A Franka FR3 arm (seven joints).
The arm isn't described. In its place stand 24 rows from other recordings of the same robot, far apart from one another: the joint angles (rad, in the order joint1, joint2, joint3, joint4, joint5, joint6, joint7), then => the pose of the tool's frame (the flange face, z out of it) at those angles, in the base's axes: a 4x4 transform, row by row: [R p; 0 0 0 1], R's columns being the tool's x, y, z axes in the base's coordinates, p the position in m.
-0.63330, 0.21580, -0.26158, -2.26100, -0.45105, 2.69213, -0.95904 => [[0.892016 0.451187 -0.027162 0.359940], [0.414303 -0.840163 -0.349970 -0.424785], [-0.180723 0.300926 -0.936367 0.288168], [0 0 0 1]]
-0.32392, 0.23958, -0.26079, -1.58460, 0.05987, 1.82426, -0.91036 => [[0.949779 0.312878 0.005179 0.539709], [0.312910 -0.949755 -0.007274 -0.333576], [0.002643 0.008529 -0.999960 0.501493], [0 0 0 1]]
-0.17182, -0.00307, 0.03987, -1.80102, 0.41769, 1.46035, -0.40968 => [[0.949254 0.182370 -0.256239 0.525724], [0.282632 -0.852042 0.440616 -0.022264], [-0.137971 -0.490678 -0.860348 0.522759], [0 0 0 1]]
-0.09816, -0.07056, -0.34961, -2.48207, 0.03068, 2.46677, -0.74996 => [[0.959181 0.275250 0.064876 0.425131], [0.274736 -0.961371 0.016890 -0.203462], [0.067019 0.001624 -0.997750 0.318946], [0 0 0 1]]
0.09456, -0.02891, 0.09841, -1.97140, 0.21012, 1.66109, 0.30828 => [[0.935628 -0.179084 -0.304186 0.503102], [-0.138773 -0.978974 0.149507 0.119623], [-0.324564 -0.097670 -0.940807 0.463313], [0 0 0 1]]
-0.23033, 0.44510, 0.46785, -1.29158, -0.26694, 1.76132, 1.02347 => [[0.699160 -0.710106 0.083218 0.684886], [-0.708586 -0.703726 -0.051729 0.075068], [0.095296 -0.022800 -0.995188 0.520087], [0 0 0 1]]
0.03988, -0.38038, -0.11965, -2.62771, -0.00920, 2.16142, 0.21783 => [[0.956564 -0.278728 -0.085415 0.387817], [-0.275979 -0.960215 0.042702 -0.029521], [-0.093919 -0.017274 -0.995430 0.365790], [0 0 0 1]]
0.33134, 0.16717, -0.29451, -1.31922, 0.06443, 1.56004, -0.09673 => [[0.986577 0.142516 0.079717 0.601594], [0.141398 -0.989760 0.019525 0.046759], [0.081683 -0.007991 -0.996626 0.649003], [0 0 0 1]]
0.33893, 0.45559, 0.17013, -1.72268, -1.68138, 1.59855, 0.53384 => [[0.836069 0.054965 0.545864 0.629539], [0.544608 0.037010 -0.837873 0.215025], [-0.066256 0.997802 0.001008 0.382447], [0 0 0 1]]
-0.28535, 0.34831, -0.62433, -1.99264, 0.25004, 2.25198, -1.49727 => [[0.898232 0.439329 -0.013014 0.384308], [0.439410 -0.898277 0.004102 -0.459945], [-0.009889 -0.009403 -0.999907 0.315891], [0 0 0 1]]
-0.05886, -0.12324, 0.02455, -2.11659, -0.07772, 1.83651, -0.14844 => [[0.977013 0.143520 -0.157634 0.496899], [0.133496 -0.988394 -0.072496 -0.023004], [-0.166209 0.049786 -0.984833 0.455302], [0 0 0 1]]
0.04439, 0.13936, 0.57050, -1.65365, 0.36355, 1.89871, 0.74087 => [[0.960194 -0.253108 -0.118169 0.497297], [-0.184443 -0.892189 0.412285 0.359504], [-0.209782 -0.374078 -0.903359 0.552639], [0 0 0 1]]
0.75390, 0.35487, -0.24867, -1.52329, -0.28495, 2.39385, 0.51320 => [[0.803658 0.161488 0.572762 0.605523], [0.179149 -0.983480 0.025920 0.362672], [0.567486 0.081779 -0.819312 0.520345], [0 0 0 1]]
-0.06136, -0.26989, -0.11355, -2.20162, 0.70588, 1.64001, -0.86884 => [[0.870988 0.483374 -0.087912 0.449697], [0.401622 -0.597444 0.694090 -0.016317], [0.282983 -0.639852 -0.714500 0.497009], [0 0 0 1]]
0.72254, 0.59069, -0.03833, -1.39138, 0.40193, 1.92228, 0.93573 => [[0.881861 -0.403435 -0.244051 0.531778], [-0.345107 -0.904950 0.248930 0.476005], [-0.321281 -0.135298 -0.937269 0.364322], [0 0 0 1]]
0.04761, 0.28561, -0.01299, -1.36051, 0.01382, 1.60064, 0.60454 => [[0.840804 -0.539403 -0.045763 0.639873], [-0.539619 -0.841866 0.008555 0.024756], [-0.043141 0.017502 -0.998916 0.555452], [0 0 0 1]]
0.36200, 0.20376, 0.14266, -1.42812, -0.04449, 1.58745, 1.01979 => [[0.869793 -0.492531 -0.029558 0.545452], [-0.493337 -0.869167 -0.034162 0.285922], [-0.008865 0.044296 -0.998979 0.574980], [0 0 0 1]]
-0.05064, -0.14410, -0.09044, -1.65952, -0.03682, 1.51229, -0.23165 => [[0.995971 0.089401 -0.007034 0.496871], [0.089218 -0.995746 -0.023028 -0.078457], [-0.009062 0.022308 -0.999710 0.653627], [0 0 0 1]]
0.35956, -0.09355, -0.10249, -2.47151, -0.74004, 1.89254, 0.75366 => [[0.992789 -0.025986 -0.117026 0.418356], [-0.099661 -0.721434 -0.685274 0.059006], [-0.066619 0.691996 -0.718821 0.311954], [0 0 0 1]]
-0.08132, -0.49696, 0.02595, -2.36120, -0.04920, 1.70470, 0.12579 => [[0.972482 -0.167487 -0.161948 0.382447], [-0.177834 -0.982709 -0.051553 -0.024997], [-0.150513 0.078935 -0.985452 0.498488], [0 0 0 1]]
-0.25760, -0.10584, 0.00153, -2.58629, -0.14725, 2.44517, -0.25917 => [[0.991428 0.119557 -0.052702 0.419548], [0.114920 -0.989846 -0.083657 -0.110027], [-0.062168 0.076883 -0.995100 0.293486], [0 0 0 1]]
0.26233, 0.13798, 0.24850, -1.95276, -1.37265, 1.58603, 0.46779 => [[0.905546 0.138779 0.400907 0.547103], [0.420567 -0.169437 -0.891299 0.181740], [-0.055765 0.975721 -0.211799 0.451688], [0 0 0 1]]
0.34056, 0.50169, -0.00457, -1.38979, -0.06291, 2.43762, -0.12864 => [[0.738741 0.446704 0.504696 0.703618], [0.445630 -0.885510 0.131478 0.246372], [0.505644 0.127779 -0.853227 0.481915], [0 0 0 1]]
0.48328, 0.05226, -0.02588, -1.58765, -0.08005, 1.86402, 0.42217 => [[0.970854 0.051897 0.233984 0.538410], [0.046533 -0.998513 0.028393 0.258600], [0.235110 -0.016677 -0.971826 0.615541], [0 0 0 1]]
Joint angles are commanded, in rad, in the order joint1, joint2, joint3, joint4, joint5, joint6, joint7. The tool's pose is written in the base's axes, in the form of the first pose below.
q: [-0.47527 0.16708 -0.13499 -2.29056 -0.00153 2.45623 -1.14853]
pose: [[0.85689 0.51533 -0.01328 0.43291], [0.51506 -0.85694 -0.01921 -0.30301], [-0.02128 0.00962 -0.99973 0.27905], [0 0 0 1]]
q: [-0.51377 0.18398 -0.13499 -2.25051 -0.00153 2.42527 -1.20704]
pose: [[0.84612 0.53256 -0.02149 0.42884], [0.53233 -0.84639 -0.01589 -0.32519], [-0.02665 0.00200 -0.99964 0.28332], [0 0 0 1]]
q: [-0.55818 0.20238 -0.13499 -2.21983 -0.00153 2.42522 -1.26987]
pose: [[0.83593 0.54865 -0.01417 0.42153], [0.54825 -0.83595 -0.02469 -0.34989], [-0.02539 0.01287 -0.99959 0.28574], [0 0 0 1]]
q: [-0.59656 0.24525 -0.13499 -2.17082 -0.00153 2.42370 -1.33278]
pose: [[0.82140 0.57015 -0.01510 0.41873], [0.56954 -0.82136 -0.03165 -0.37514], [-0.03045 0.01740 -0.99938 0.28187], [0 0 0 1]]
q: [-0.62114 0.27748 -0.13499 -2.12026 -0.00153 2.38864 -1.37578]
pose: [[0.80993 0.58572 -0.03077 0.41812], [0.58526 -0.81052 -0.02314 -0.39295], [-0.03849 0.00073 -0.99926 0.28122], [0 0 0 1]]
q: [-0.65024 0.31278 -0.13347 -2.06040 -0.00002 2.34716 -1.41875]
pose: [[0.80051 0.59760 -0.04541 0.41712], [0.59770 -0.80162 -0.01277 -0.41337], [-0.04403 -0.01692 -0.99889 0.28184], [0 0 0 1]]
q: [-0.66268 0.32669 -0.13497 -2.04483 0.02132 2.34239 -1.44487]
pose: [[0.80230 0.59569 -0.03829 0.41439], [0.59609 -0.80292 -0.00097 -0.42153], [-0.03132 -0.02205 -0.99927 0.27974], [0 0 0 1]]
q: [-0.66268 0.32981 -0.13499 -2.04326 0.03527 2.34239 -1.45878]
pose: [[0.80009 0.59900 -0.03240 0.41479], [0.59948 -0.80036 0.00672 -0.42163], [-0.02191 -0.02480 -0.99945 0.27856], [0 0 0 1]]
